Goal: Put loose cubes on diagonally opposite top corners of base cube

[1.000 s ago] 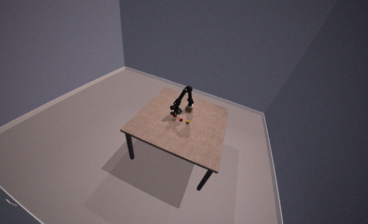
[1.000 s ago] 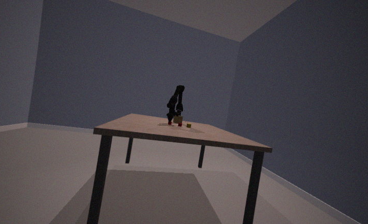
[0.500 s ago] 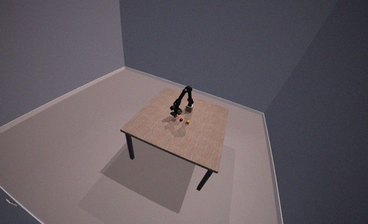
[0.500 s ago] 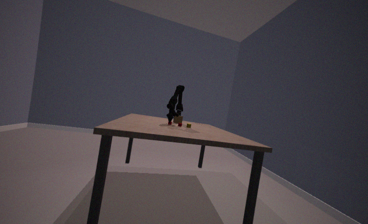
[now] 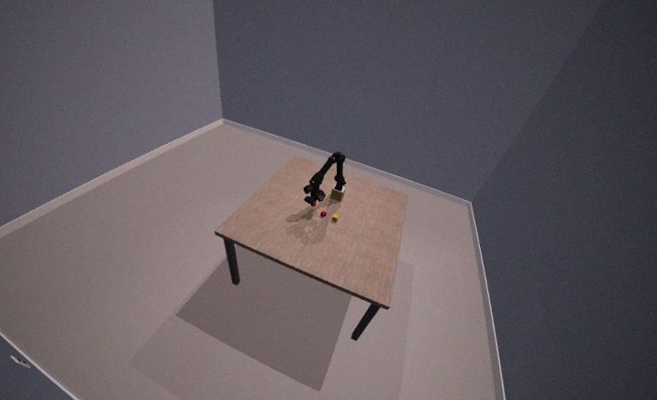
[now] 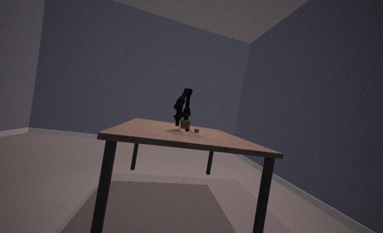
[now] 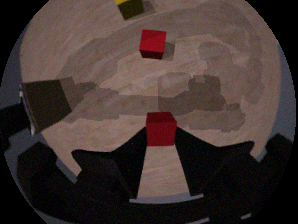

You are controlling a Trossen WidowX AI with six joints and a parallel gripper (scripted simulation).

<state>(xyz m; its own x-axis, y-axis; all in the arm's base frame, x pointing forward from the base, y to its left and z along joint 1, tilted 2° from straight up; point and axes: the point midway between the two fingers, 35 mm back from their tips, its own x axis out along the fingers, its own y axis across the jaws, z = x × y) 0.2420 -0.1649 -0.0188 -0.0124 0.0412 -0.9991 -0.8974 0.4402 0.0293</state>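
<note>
Right now my gripper tip is 60 mm short of the yellow cube, 210 mm to the right of it and 40 mm above it. Also, from my gripper tip: red cube 50 mm ahead, 110 mm to the left, 40 mm below.
</note>
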